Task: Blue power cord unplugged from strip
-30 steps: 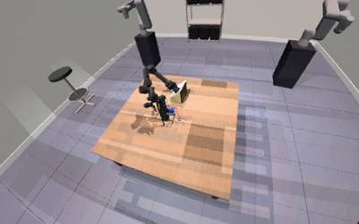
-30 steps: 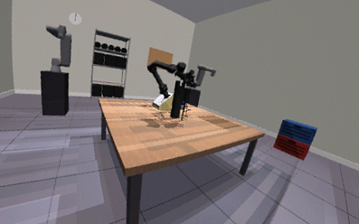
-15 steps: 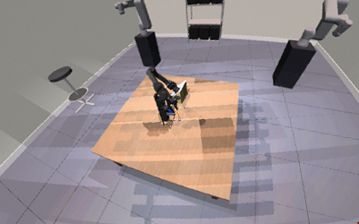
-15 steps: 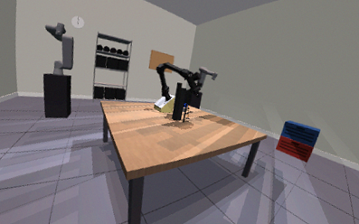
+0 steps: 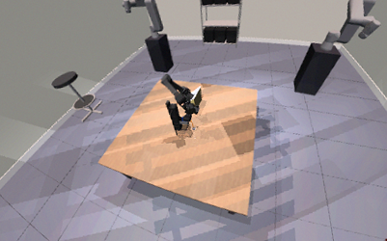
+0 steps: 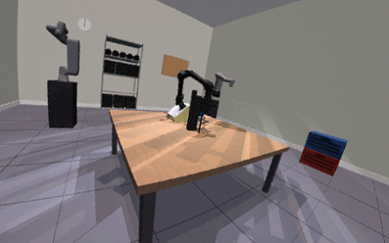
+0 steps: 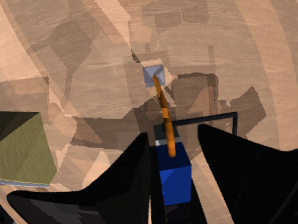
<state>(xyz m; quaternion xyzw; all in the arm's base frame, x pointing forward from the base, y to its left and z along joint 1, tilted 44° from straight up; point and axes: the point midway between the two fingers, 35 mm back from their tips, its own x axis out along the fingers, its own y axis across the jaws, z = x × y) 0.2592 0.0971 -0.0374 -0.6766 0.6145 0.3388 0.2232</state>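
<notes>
The blue plug is 70 mm to the right of my gripper tip, 20 mm ahead of it and 10 mm below it.
</notes>
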